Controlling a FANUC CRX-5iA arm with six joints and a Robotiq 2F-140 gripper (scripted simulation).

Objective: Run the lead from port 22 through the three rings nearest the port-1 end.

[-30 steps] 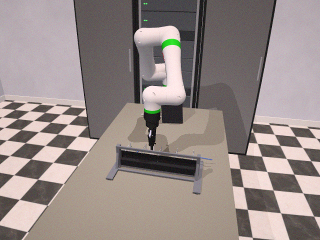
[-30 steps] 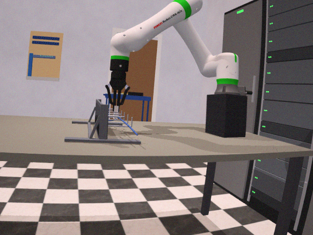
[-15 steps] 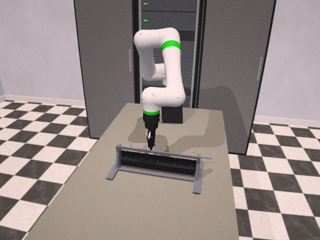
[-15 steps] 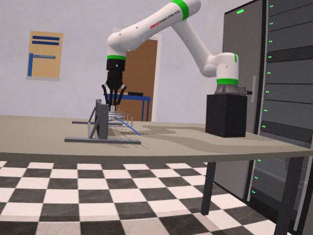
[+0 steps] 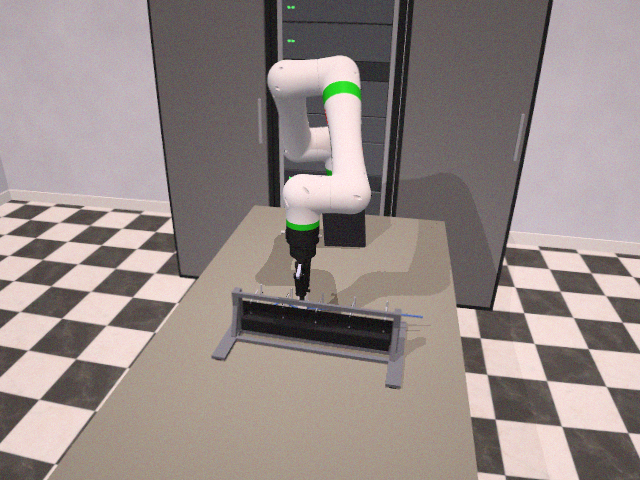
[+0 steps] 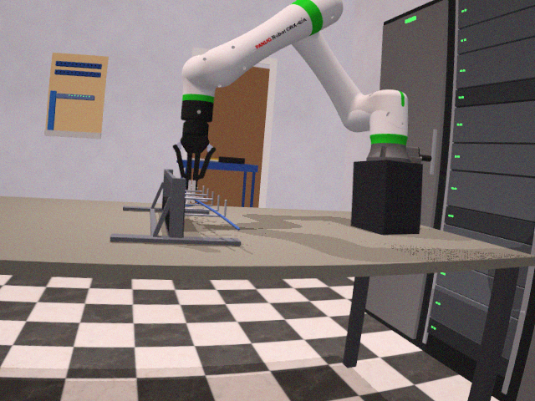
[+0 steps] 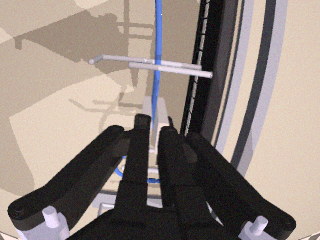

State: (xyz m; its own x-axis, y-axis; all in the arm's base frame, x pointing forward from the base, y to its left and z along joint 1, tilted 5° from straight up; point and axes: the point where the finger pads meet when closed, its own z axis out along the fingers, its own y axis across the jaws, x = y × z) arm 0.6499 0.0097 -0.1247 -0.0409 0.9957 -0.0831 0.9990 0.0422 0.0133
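My hand is 60 mm short of the grey rack, 50 mm to the right of it and 20 mm above it. Round my hand: lead's free end (80 mm behind, 350 mm to the left, 40 mm below).
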